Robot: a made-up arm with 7 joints. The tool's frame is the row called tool.
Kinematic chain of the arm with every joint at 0, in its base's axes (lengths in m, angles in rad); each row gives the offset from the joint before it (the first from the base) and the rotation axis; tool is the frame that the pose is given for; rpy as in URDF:
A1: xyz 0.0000 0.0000 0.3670 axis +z
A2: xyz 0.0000 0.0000 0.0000 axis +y
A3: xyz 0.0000 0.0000 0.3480 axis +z
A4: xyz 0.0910 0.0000 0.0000 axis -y
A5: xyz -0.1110 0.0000 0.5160 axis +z
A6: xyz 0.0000 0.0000 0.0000 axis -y
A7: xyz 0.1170 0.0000 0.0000 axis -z
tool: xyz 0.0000 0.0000 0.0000 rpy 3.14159 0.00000 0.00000
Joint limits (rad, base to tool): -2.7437..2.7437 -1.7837..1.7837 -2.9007..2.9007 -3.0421..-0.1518 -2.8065..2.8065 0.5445..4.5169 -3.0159..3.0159
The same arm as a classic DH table. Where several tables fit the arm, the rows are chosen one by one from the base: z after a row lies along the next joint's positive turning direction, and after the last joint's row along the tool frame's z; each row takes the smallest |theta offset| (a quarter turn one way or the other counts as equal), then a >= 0, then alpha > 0; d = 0 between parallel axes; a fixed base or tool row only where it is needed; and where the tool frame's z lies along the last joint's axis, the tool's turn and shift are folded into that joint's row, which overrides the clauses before.
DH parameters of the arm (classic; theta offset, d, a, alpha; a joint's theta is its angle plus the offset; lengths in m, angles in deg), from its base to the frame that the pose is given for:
A1: 0 0.367 0 -90
A2: 0 0 0 90
A3: 0 0.348 0.091 90
A4: 0 0 -0.111 -90
A5: 0 0.516 0 90
A6: 0 0 0.117 90
A7: 0 0 0 0
Joint limits (deg, base to tool): -157.2..157.2 -102.2..102.2 -166.2..166.2 -174.3..-8.7 -160.8..160.8 31.2..258.8 -172.8..172.8

